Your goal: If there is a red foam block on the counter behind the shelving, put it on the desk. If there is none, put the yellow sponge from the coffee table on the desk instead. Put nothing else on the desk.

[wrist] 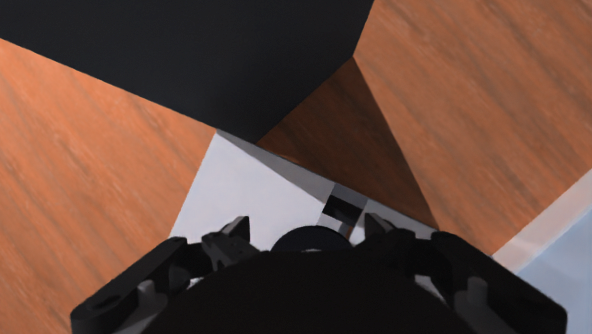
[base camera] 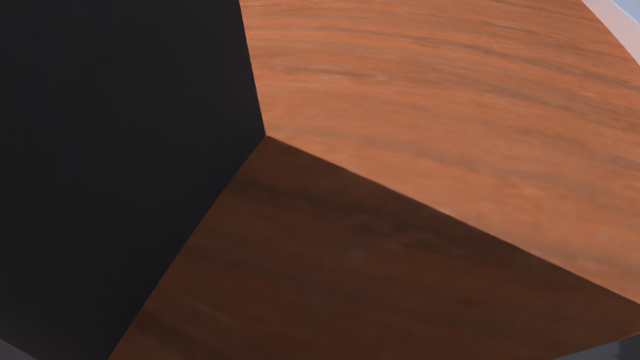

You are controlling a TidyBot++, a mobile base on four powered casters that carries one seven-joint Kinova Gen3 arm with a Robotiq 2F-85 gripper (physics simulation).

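Places are measured from the arm's base along level axes (x up, y back, z right), in centimetres.
Where they show: gripper, fingertip midpoint: (wrist: 306, 227).
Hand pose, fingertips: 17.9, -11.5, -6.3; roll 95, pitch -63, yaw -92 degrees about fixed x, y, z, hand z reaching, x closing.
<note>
After its pixels a point has its place, as x, y, z.
My gripper (wrist: 306, 227) {17.9, -11.5, -6.3} is open in the wrist view, with nothing between its fingertips. It points down over the white top of my own base (wrist: 240, 185) {-1.4, -8.0, -17.2}. The dark side panel of the shelving (base camera: 125, 125) {-21.5, -36.3, -19.5} (wrist: 175, 60) {11.3, -20.1, -26.4} fills the left of the base camera view and the upper left of the wrist view, close to my base. The red foam block, the counter, the yellow sponge, the coffee table and the desk do not show in either view.
Wooden floor (base camera: 425, 100) {-39.7, -63.5, 16.0} (wrist: 490, 100) {-39.7, -61.7, 37.6} lies beside the panel, partly in its dark shadow. A pale skirting board (base camera: 612, 25) {-37.4, -109.1, 100.7} (wrist: 545, 225) {-35.2, -30.5, 66.8} and a light blue wall (wrist: 565, 275) {-22.3, -18.3, 63.0} show at the right of both views.
</note>
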